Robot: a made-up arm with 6 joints.
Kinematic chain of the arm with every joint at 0, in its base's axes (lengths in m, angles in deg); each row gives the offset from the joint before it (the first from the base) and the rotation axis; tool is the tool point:
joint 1: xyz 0 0 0.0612 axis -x
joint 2: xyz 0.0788 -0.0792 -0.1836 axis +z
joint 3: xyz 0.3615 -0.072 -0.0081 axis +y
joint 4: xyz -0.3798 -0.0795 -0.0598 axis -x
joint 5: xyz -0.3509 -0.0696 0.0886 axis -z
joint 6: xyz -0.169 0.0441 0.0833 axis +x
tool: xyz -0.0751 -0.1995 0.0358
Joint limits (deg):
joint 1: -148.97..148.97
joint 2: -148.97..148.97
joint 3: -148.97..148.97
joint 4: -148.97..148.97
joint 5: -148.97..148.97
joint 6: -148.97..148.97
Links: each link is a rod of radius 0.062 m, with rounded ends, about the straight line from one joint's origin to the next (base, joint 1, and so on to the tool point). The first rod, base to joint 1, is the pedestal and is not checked.
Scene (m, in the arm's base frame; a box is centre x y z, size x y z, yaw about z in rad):
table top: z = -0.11
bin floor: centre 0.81 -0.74 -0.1 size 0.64 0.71 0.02 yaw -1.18
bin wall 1: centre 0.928 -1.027 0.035 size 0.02 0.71 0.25 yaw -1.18
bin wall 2: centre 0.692 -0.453 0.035 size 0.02 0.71 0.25 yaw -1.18
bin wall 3: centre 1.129 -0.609 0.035 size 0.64 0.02 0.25 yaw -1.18
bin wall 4: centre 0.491 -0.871 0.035 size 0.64 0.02 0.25 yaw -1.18
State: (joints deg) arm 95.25 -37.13 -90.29 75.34 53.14 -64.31
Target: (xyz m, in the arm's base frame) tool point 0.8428 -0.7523 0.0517
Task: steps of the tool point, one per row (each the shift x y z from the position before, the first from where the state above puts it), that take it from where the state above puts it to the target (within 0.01 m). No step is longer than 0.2 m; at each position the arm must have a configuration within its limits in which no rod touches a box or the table.
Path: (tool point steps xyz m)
1: 0.1303 0.0779 -0.0702
2: 0.0917 0.1063 -0.0957
3: 0.0431 0.1205 -0.1049

